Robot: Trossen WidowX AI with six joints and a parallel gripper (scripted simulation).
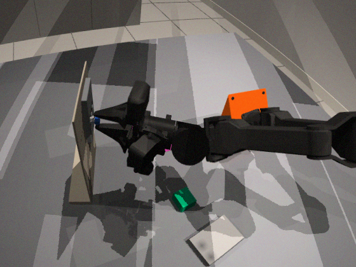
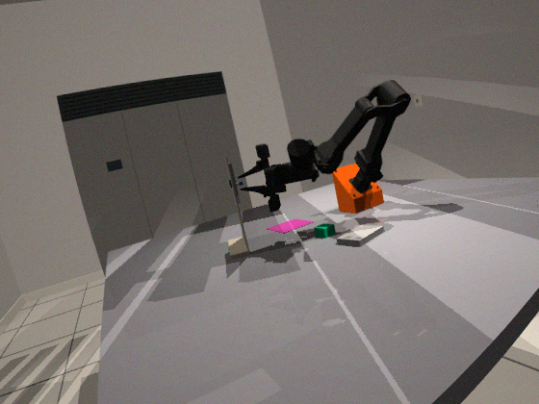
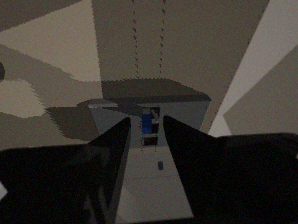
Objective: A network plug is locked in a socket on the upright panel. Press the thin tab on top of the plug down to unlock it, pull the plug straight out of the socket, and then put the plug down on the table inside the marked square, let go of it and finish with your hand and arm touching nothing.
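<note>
Right now my gripper tip is 10 mm short of the network plug. The rest, counted from my gripper tip: green cube 150 mm behind, 150 mm to the left, 170 mm below; then magenta marked square 170 mm behind, 60 mm to the right, 180 mm below; then socket panel 20 mm ahead, 20 mm to the right, 60 mm below.
</note>
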